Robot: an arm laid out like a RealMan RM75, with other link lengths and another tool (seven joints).
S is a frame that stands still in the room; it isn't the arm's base.
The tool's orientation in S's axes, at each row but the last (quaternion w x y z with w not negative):
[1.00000, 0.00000, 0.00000, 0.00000]
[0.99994, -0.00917, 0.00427, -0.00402]
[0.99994, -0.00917, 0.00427, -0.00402]
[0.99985, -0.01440, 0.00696, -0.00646]
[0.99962, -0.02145, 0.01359, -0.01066]
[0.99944, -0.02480, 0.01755, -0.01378]
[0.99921, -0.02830, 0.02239, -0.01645]
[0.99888, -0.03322, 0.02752, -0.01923]
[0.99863, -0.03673, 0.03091, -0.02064]
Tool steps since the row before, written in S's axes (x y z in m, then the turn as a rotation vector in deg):
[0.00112, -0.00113, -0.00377, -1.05, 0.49, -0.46]
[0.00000, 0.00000, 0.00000, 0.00, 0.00, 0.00]
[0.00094, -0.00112, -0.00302, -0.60, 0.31, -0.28]
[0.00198, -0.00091, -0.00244, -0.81, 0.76, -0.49]
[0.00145, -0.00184, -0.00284, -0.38, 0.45, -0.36]
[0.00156, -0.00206, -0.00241, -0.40, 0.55, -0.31]
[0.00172, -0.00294, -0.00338, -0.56, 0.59, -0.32]
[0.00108, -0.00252, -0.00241, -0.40, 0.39, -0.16]
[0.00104, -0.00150, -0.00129, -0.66, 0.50, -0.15]
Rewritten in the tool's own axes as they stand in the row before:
[0.00112, -0.00113, -0.00377, -1.05, 0.49, -0.46]
[0.00000, 0.00000, 0.00000, 0.00, 0.00, 0.00]
[0.00097, -0.00106, -0.00303, -0.60, 0.31, -0.28]
[0.00203, -0.00081, -0.00244, -0.81, 0.76, -0.48]
[0.00157, -0.00169, -0.00287, -0.38, 0.46, -0.35]
[0.00170, -0.00189, -0.00245, -0.40, 0.55, -0.30]
[0.00197, -0.00269, -0.00346, -0.57, 0.59, -0.31]
[0.00131, -0.00231, -0.00250, -0.41, 0.39, -0.16]
[0.00118, -0.00136, -0.00133, -0.67, 0.48, -0.16]

